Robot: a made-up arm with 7 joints. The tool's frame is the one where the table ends. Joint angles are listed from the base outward.
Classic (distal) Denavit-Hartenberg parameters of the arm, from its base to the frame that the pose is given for. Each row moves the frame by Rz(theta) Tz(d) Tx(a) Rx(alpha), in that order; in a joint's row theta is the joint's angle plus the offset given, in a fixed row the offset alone. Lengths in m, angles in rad.
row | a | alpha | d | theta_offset
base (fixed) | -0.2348 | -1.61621 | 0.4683 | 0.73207
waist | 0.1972 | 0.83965 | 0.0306 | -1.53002
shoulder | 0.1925 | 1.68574 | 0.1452 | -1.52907
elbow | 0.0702 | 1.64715 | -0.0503 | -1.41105
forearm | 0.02 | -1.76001 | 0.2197 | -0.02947
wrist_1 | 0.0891 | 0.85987 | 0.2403 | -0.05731
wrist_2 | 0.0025 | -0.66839 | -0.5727 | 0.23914
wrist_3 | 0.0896 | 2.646 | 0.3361 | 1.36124
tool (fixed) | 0 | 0 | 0.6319 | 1.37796
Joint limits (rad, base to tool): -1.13..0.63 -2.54..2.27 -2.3..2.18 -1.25..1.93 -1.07..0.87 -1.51..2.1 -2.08..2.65
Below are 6 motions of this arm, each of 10 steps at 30 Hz.
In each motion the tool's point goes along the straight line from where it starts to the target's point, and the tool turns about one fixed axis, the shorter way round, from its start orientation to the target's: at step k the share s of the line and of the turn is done. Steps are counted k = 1, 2, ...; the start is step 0. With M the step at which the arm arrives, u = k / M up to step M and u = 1 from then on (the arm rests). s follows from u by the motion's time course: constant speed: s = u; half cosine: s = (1 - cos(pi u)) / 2; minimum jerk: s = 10 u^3 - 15 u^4 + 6 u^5.
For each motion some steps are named. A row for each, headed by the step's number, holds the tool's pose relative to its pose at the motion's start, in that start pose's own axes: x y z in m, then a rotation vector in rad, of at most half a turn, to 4 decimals.
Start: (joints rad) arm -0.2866 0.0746 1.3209 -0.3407 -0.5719 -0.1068 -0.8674
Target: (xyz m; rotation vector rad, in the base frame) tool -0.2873 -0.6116 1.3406 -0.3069 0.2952 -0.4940
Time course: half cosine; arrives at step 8
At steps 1, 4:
1: -0.0001 0.0032 0.0042 -0.0036 0.0067 -0.0113
4: -0.0011 0.0421 0.0554 -0.0474 0.0877 -0.1478

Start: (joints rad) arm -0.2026 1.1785 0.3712 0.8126 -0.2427 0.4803 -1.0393
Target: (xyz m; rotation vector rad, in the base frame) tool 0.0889 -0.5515 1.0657 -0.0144 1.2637 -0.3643
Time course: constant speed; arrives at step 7
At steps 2, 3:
2: 0.0198 -0.0359 -0.0339 0.0717 0.0228 0.0191
3: 0.0297 -0.0538 -0.0508 0.1076 0.0342 0.0286

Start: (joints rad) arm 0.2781 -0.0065 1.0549 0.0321 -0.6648 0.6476 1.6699
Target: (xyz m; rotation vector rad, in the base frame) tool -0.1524 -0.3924 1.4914 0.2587 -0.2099 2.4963
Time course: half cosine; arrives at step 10
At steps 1, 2, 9, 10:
1: -0.0052 -0.0081 -0.0012 0.0069 -0.0023 -0.0191
2: -0.0203 -0.0316 -0.0045 0.0268 -0.0089 -0.0745
9: -0.2071 -0.3233 -0.0462 0.2743 -0.0909 -0.7610
10: -0.2123 -0.3314 -0.0474 0.2812 -0.0932 -0.7801

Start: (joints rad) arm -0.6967 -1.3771 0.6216 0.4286 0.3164 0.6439 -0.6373
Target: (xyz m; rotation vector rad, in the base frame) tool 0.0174 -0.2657 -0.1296 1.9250 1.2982 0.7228
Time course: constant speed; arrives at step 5
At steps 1, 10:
1: -0.0102 -0.0016 0.0001 0.0029 -0.0162 -0.0091
10: -0.0509 -0.0079 0.0007 0.0147 -0.0809 -0.0457

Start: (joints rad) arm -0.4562 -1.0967 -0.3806 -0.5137 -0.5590 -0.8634 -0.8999
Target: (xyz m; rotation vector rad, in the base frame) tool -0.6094 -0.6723 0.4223 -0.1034 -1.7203 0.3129
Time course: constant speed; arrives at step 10
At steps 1, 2, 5, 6, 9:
1: -0.0083 0.0220 0.0104 -0.0221 0.0254 -0.0522
2: -0.0165 0.0440 0.0208 -0.0442 0.0508 -0.1044
5: -0.0413 0.1099 0.0521 -0.1104 0.1271 -0.2609
6: -0.0496 0.1319 0.0625 -0.1325 0.1525 -0.3131
9: -0.0744 0.1979 0.0937 -0.1987 0.2288 -0.4696

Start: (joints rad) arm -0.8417 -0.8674 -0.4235 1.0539 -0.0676 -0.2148 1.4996
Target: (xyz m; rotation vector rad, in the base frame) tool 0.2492 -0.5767 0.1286 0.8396 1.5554 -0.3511
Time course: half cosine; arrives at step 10
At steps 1, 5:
1: 0.0060 -0.0047 -0.0046 0.0085 0.0119 -0.0053
5: 0.1224 -0.0960 -0.0937 0.1743 0.2440 -0.1089

